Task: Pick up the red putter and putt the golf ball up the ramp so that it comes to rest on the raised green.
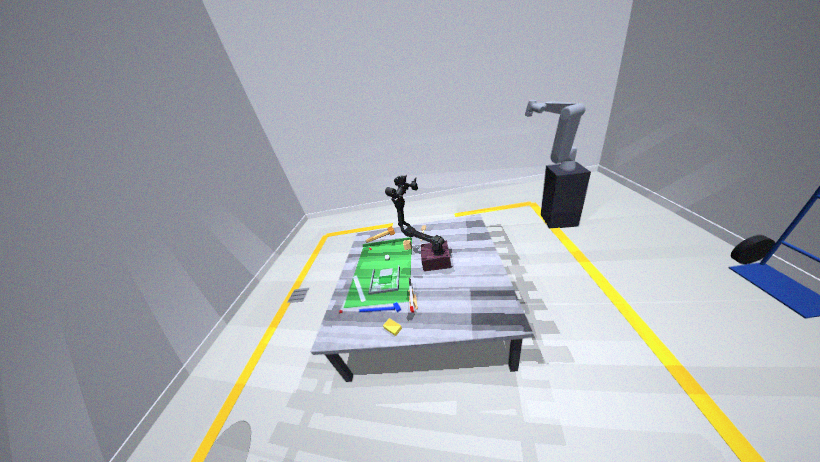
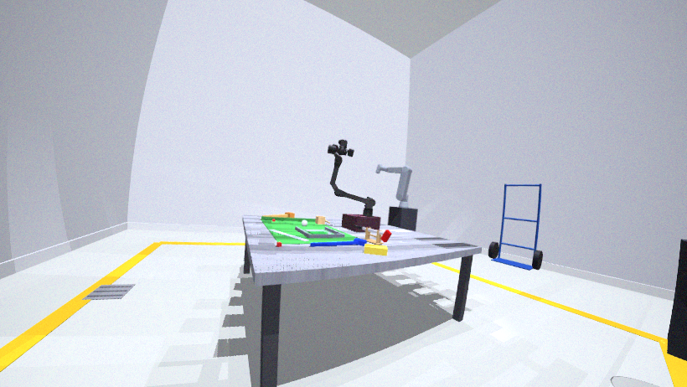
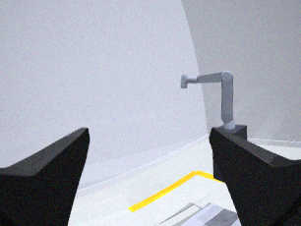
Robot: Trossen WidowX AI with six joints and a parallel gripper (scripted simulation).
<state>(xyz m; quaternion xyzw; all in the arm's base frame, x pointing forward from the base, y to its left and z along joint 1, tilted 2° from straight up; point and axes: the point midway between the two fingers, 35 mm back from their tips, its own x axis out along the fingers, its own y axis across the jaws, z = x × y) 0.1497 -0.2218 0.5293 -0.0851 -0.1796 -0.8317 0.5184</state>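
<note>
The wooden stand lies 63 cm to the left of my gripper tip, 61 cm below it and 3 cm ahead of it. The rest, counted from my gripper tip: green mat 64 cm below, 34 cm ahead, 28 cm to the left; then white golf ball 62 cm below, 31 cm ahead, 17 cm to the left; then grey-framed platform 64 cm below, 43 cm to the left, 28 cm ahead.
</note>
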